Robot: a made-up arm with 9 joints.
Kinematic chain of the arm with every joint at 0, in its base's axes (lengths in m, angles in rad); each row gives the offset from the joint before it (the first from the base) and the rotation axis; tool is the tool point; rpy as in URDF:
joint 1: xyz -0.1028 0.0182 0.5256 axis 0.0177 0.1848 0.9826
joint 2: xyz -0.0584 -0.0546 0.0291 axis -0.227 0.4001 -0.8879
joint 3: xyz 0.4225 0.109 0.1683 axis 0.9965 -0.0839 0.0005
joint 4: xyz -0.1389 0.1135 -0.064 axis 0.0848 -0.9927 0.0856
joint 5: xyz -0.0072 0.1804 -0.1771 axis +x
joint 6: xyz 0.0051 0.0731 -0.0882 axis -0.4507 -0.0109 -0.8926
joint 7: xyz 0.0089 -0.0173 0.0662 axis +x
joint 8: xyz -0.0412 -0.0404 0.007 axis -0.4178 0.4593 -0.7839
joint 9: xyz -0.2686 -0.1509 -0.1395 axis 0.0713 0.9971 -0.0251
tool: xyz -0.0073 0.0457 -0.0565 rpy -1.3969 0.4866 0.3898
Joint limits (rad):
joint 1: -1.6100..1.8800
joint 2: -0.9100..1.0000
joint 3: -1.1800..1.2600
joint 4: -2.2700..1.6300
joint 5: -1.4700..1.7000
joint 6: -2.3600..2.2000
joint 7: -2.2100..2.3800
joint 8: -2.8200..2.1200
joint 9: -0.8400..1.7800
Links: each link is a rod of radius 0.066 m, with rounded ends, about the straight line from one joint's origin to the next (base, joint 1, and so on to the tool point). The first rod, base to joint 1, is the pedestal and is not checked.
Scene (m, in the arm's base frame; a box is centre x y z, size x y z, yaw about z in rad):
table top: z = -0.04
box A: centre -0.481 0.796 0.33 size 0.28 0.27 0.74 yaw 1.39
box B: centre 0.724 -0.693 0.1 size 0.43 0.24 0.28 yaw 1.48
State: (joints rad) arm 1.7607 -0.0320 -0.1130 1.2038 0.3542 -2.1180 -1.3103 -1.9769 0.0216
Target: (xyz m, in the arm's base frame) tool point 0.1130 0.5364 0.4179
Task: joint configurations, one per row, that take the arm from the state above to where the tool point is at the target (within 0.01 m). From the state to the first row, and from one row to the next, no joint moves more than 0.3 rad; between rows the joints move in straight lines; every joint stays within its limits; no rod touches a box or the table.
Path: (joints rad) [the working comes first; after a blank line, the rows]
Joints at the target: 1.4001 0.4434 -0.3429 0.6299 0.3098 -1.0552 -1.9386 -1.1771 0.0705
Straight joint move there: touches box A.

1: 1.7846 -0.1116 -0.3188 1.2890 0.1712 -1.8641 -1.4902 -1.8383 -0.1507
2: 1.8084 -0.1911 -0.5245 1.3743 -0.0118 -1.6101 -1.6702 -1.6996 -0.3230
3: 1.8323 -0.2707 -0.7303 1.4595 -0.1949 -1.3562 -1.8501 -1.5610 -0.4954
4: 1.8561 -0.3502 -0.9361 1.5448 -0.3779 -1.1023 -2.0301 -1.4224 -0.6677
5: 1.8800 -0.4298 -1.1418 1.6300 -0.5609 -0.8483 -2.2100 -1.2837 -0.8400
6: 1.8596 -0.2879 -0.8930 1.5351 -0.5725 -0.8951 -2.0314 -1.2894 -0.6286
7: 1.8391 -0.1460 -0.6442 1.4402 -0.5841 -0.9418 -1.8528 -1.2951 -0.4171
8: 1.8187 -0.0041 -0.3953 1.3453 -0.5957 -0.9885 -1.6743 -1.3008 -0.2057
9: 1.7982 0.1378 -0.1465 1.2505 -0.6072 -1.0352 -1.4957 -1.3065 0.0058
10: 1.6987 0.2142 -0.1956 1.0953 -0.3780 -1.0402 -1.6064 -1.2742 0.0220
11: 1.5991 0.2906 -0.2447 0.9402 -0.1487 -1.0452 -1.7172 -1.2418 0.0381
12: 1.4996 0.3670 -0.2938 0.7851 0.0806 -1.0502 -1.8279 -1.2094 0.0543
13: 1.4001 0.4434 -0.3429 0.6299 0.3098 -1.0552 -1.9386 -1.1771 0.0705

